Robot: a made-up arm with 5 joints.
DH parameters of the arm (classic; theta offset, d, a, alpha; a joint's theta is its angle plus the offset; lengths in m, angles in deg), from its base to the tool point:
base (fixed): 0 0.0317 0 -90
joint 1: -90 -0.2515 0.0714 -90
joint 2: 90 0.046 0.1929 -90
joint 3: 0 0.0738 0.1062 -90
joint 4: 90 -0.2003 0.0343 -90
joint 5: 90 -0.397 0.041 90
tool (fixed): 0 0.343 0 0
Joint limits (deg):
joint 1: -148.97..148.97
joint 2: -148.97..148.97
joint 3: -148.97..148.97
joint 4: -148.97..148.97
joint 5: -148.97..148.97
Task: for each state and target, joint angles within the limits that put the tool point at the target. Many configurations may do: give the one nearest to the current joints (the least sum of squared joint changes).
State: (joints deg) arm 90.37 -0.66 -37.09 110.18 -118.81
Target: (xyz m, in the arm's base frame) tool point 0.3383 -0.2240 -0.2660
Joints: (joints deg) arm 136.33 -32.44 -26.18 135.38 -135.21
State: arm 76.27 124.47 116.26 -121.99 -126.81
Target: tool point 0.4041 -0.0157 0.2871
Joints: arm 60.66 148.97 117.41 -88.19 -96.51
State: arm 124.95 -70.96 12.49 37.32 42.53
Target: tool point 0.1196 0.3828 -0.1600
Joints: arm 114.12 -122.43 34.07 40.83 -6.25
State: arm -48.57 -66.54 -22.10 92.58 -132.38
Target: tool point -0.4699 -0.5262 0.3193
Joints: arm -59.23 -24.83 -15.99 88.44 -123.35
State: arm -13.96 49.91 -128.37 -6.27 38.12
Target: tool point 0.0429 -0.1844 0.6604
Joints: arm -28.43 62.84 -114.98 -6.52 39.85
